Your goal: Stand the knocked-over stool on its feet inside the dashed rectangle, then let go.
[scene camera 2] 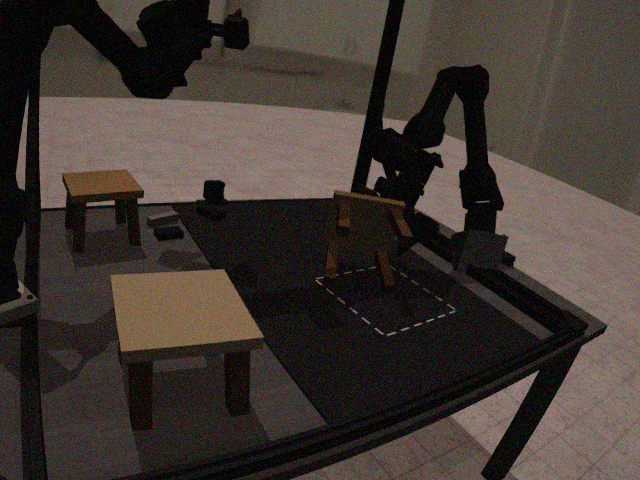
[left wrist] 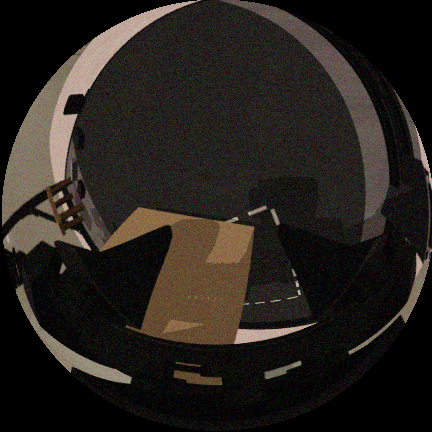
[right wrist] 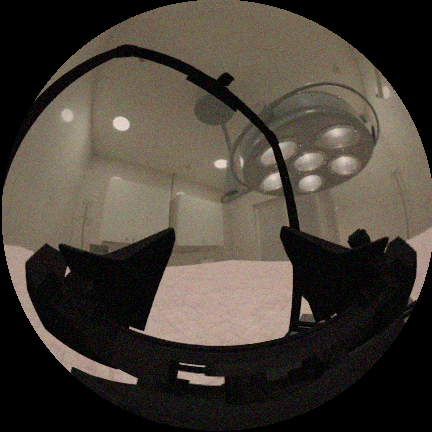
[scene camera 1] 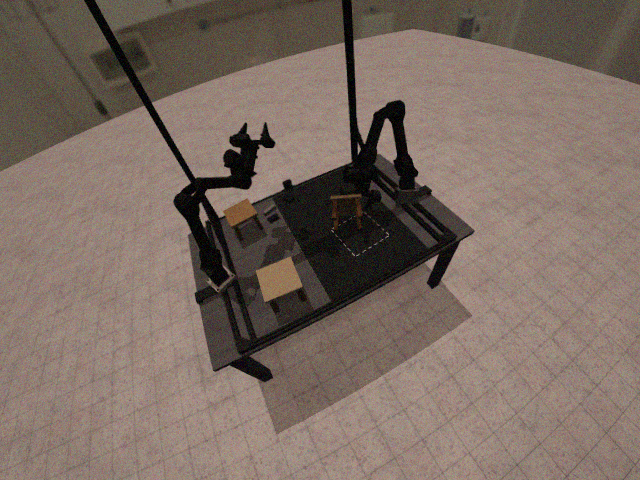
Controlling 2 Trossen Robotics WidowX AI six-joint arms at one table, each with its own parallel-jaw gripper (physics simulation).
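Pixels of known places: left gripper, between the fingertips: (scene camera 2: 376, 248) (left wrist: 225, 229); right gripper, between the fingertips: (scene camera 2: 219, 8) (right wrist: 228, 232) (scene camera 1: 255, 122); left arm's base, origin of its link: (scene camera 2: 480, 235) (scene camera 1: 407, 188); right arm's base, origin of its link: (scene camera 1: 220, 278).
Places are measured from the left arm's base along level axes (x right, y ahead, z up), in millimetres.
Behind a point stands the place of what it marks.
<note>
The knocked-over stool (scene camera 1: 346, 207) @(x -110, y 293, z -2 mm) (scene camera 2: 366, 235) @(x -110, y 282, z -3 mm) (left wrist: 195, 287) @(x -96, y 257, z 6 mm) lies on its side, its seat upright on edge and its legs pointing to the front. Its lower legs reach over the back left part of the dashed rectangle (scene camera 1: 372, 245) (scene camera 2: 351, 307) (left wrist: 257, 210). My left gripper (scene camera 1: 368, 193) (scene camera 2: 408, 193) (left wrist: 225, 229) @(x -80, y 250, z -39 mm) is open and empty, behind the seat in scene camera 2, where the seat partly hides it. In the left wrist view the seat's top face shows between its fingers; contact cannot be told. My right gripper (scene camera 1: 255, 125) @(x 30, y 642, z 378 mm) (right wrist: 228, 232) @(x 30, y 642, z 378 mm) is open and empty, raised high above the back left.
An orange-topped stool (scene camera 1: 240, 211) @(x -133, y 792, z 33 mm) (scene camera 2: 102, 183) @(x -147, y 788, z 32 mm) stands upright at the back left. A pale-topped stool (scene camera 1: 279, 279) @(x -503, y 534, z 37 mm) (scene camera 2: 186, 310) @(x -507, y 530, z 37 mm) stands upright at the front left. A grey block (scene camera 2: 164, 218) @(x -34, y 692, z -66 mm) and a black block (scene camera 2: 169, 233) @(x -102, y 661, z -67 mm) lie near a black object (scene camera 2: 213, 191) @(x 132, y 619, z -47 mm) at the back edge.
</note>
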